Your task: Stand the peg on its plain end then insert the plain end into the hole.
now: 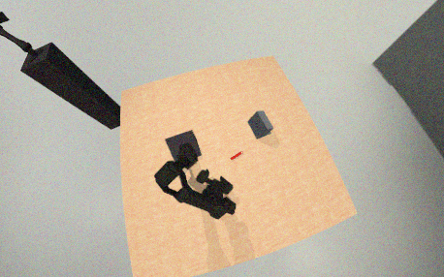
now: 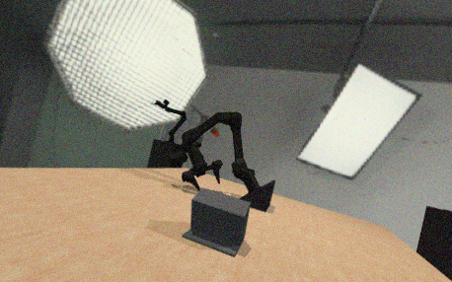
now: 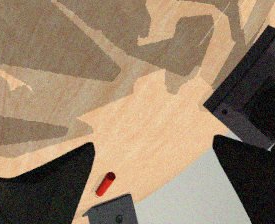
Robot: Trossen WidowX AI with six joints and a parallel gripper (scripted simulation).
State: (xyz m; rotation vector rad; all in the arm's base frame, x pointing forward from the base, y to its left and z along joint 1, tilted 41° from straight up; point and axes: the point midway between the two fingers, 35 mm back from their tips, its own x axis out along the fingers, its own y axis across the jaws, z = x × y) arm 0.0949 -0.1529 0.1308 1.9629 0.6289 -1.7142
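My gripper tip is 180 mm short of the red peg, 60 mm to the right of it and 30 mm above it. From my gripper tip the other things lie so: sloped panel: 360 mm ahead, 170 mm to the left, 10 mm above.
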